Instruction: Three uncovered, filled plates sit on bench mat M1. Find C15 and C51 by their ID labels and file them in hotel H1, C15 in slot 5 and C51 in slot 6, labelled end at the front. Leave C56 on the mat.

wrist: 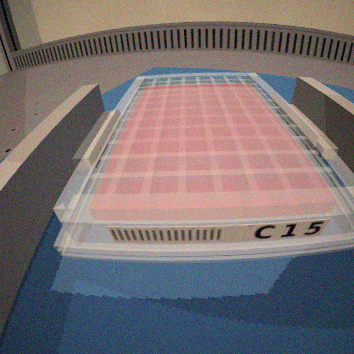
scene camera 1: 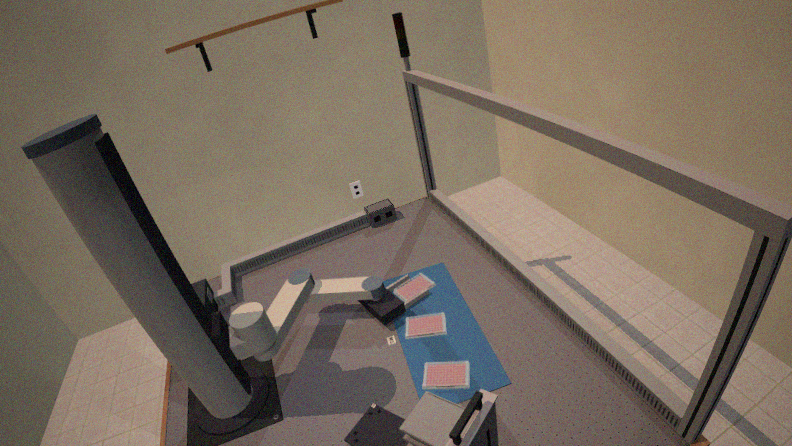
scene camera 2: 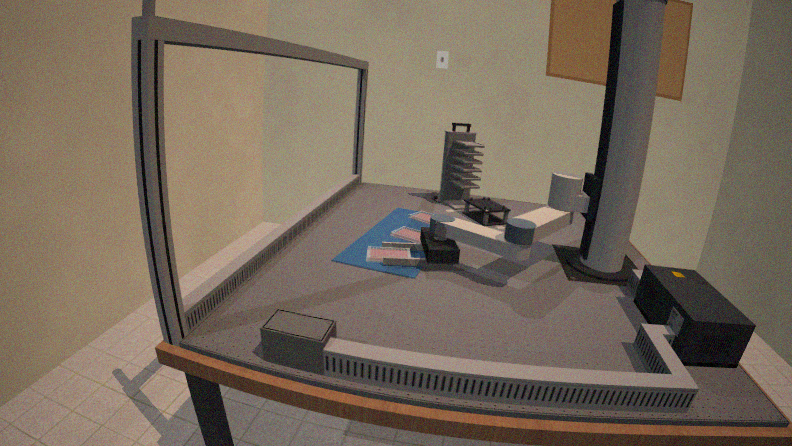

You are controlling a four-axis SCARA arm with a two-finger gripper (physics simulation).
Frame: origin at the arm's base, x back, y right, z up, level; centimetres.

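Where they show: gripper, between the fingertips: (wrist: pixel 199 93) (scene camera 1: pixel 418 283) (scene camera 2: pixel 382 252); arm's base, origin of its link: (scene camera 1: pixel 233 401) (scene camera 2: pixel 599 268).
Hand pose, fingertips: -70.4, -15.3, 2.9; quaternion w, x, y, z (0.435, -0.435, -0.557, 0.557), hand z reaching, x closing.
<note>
Things, the pixels of their top centre, and the offset from my fingertips, as dx, dy, dz. "spot": a spot on its surface instead.
- Plate C15, centre of its top: (wrist: pixel 202 105) (scene camera 2: pixel 389 252) (scene camera 1: pixel 413 286) +1.8, +0.5, +0.1
- middle plate, centre of its top: (scene camera 1: pixel 425 324) (scene camera 2: pixel 412 233) +6.0, +19.0, +0.1
- hotel, centre of its top: (scene camera 1: pixel 445 373) (scene camera 2: pixel 428 216) +8.9, +39.2, +0.1
- Hotel H1, centre of its top: (scene camera 1: pixel 452 404) (scene camera 2: pixel 464 124) +18.3, +69.8, +33.6
- grey box, centre of its top: (scene camera 2: pixel 298 324) (scene camera 1: pixel 378 206) -4.6, -51.5, +5.8
- black box, a spot on its surface: (scene camera 2: pixel 692 301) spot: +78.6, -30.4, +9.8
Plate C15 (scene camera 1: pixel 415 287) (scene camera 2: pixel 387 253) (wrist: pixel 210 150), pink-filled and uncovered, lies on the blue mat M1 (scene camera 1: pixel 477 357) (scene camera 2: pixel 354 252) (wrist: pixel 225 312). Its C15 label faces the wrist camera. My gripper (scene camera 1: pixel 412 290) (scene camera 2: pixel 383 253) (wrist: pixel 199 93) is level with it, one finger along each long side, pads against its edges: it is shut on the plate. The middle plate (scene camera 1: pixel 425 325) (scene camera 2: pixel 406 233) and the plate nearest the hotel (scene camera 1: pixel 446 375) (scene camera 2: pixel 421 216) lie on the mat; their labels cannot be read. Hotel H1 (scene camera 1: pixel 431 414) (scene camera 2: pixel 450 177) stands upright beyond them, with several stacked shelves.
A low dark stand (scene camera 1: pixel 375 427) (scene camera 2: pixel 486 203) is beside the hotel. The metal frame (scene camera 1: pixel 581 138) (scene camera 2: pixel 148 166) runs along the bench side, with slotted duct at its foot. A grey box (scene camera 1: pixel 380 213) (scene camera 2: pixel 298 333) and a black box (scene camera 2: pixel 692 301) stand at the edges.
</note>
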